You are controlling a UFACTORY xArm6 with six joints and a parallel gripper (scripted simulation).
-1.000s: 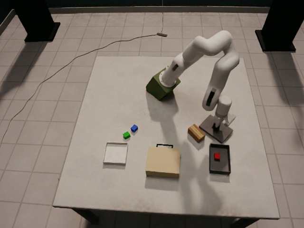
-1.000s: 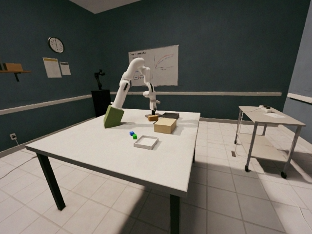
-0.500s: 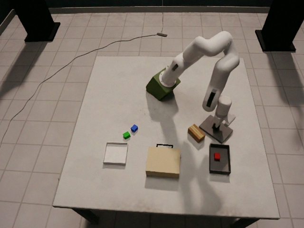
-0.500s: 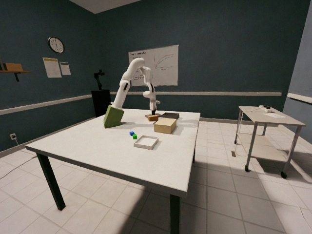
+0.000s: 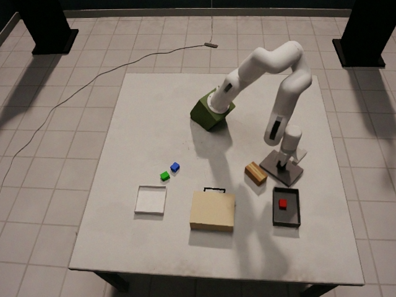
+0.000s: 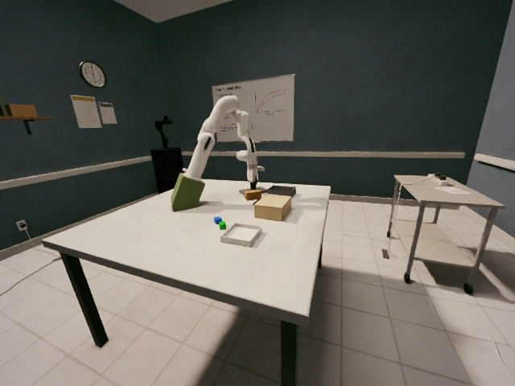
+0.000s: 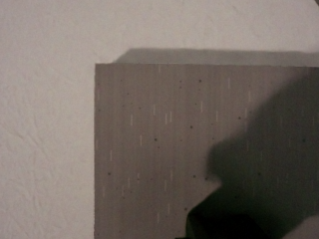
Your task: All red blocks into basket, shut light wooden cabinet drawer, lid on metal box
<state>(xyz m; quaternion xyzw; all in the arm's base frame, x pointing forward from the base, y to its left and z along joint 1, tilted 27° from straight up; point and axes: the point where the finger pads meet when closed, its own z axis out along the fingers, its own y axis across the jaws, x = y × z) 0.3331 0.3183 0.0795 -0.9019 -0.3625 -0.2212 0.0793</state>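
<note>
My gripper is now 3 cm above the grey metal lid. The rest, counted from my hand: blue block 56 cm to the right, 3 cm below; then light wooden cabinet 36 cm to the right, 25 cm ahead; then drawer 36 cm to the right, 24 cm ahead.
</note>
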